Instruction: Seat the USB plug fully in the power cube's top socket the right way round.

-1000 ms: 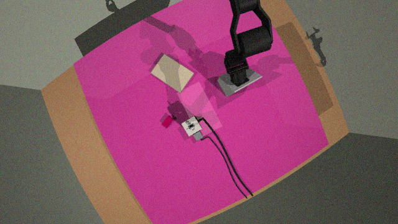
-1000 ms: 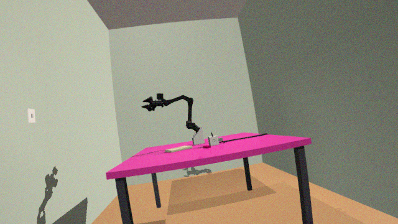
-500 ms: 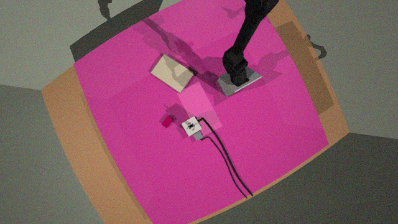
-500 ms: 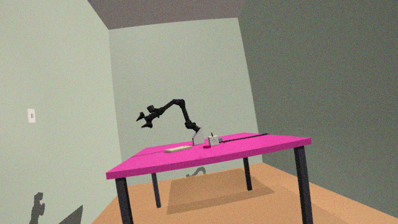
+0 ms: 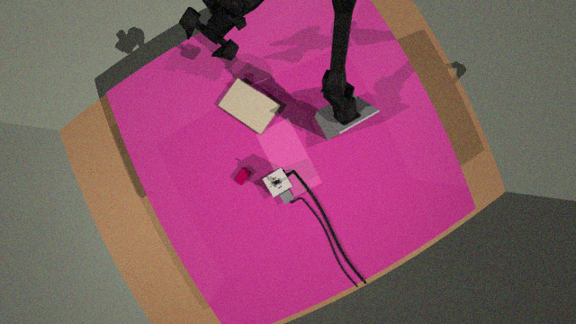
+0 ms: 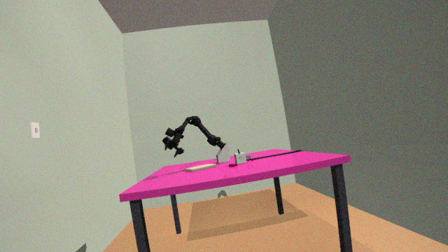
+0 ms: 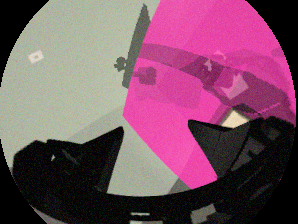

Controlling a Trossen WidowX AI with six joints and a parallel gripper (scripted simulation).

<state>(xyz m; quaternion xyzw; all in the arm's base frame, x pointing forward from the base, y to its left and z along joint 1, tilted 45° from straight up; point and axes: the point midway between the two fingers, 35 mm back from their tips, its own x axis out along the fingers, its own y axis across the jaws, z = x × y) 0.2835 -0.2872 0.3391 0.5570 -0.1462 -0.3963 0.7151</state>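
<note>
The dark USB plug lies 530 mm to the left of my gripper tip and 60 mm below it. Round my gripper tip: beige flat pad 40 mm behind, 220 mm to the left, 150 mm below; then small magenta block 110 mm ahead, 450 mm to the left, 150 mm below.
</note>
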